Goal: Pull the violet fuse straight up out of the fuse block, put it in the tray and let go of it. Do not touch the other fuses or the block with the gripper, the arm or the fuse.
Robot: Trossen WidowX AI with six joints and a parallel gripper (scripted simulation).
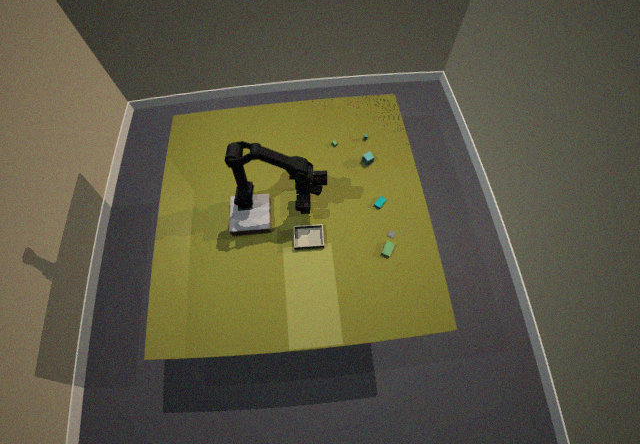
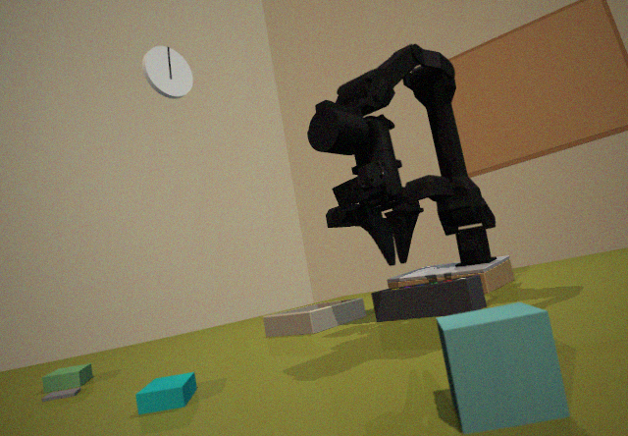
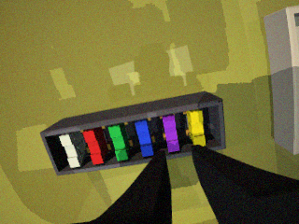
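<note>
My gripper tip is 50 mm above the violet fuse. Round my gripper tip: grey tray: 10 mm behind, 160 mm to the right, 70 mm below.
</note>
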